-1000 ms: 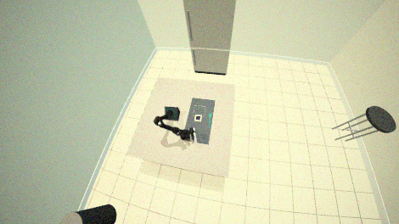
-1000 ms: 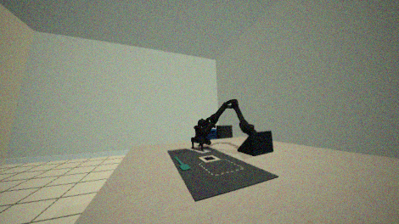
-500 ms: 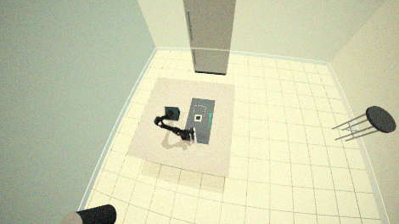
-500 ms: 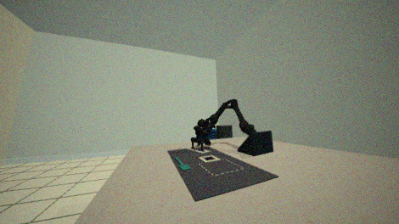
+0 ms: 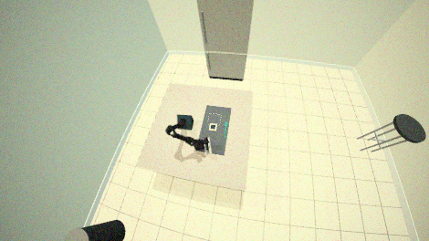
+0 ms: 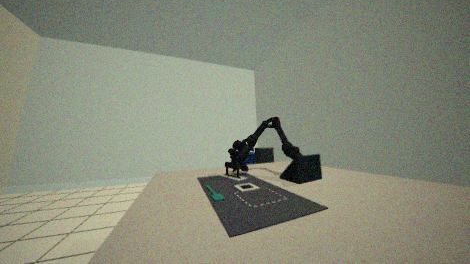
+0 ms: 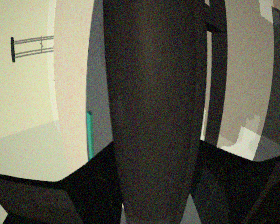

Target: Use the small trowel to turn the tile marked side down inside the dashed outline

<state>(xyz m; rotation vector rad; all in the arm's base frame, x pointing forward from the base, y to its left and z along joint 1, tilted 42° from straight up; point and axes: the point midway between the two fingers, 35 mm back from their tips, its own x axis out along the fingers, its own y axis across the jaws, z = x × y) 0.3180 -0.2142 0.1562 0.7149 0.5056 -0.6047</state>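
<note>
The dark mat is 50 mm ahead of my gripper tip, 210 mm to the left of it and 70 mm below it. Round my gripper tip: white-framed tile: 30 mm ahead, 220 mm to the left, 40 mm below; then teal trowel: 190 mm ahead, 210 mm to the left, 50 mm below.
</note>
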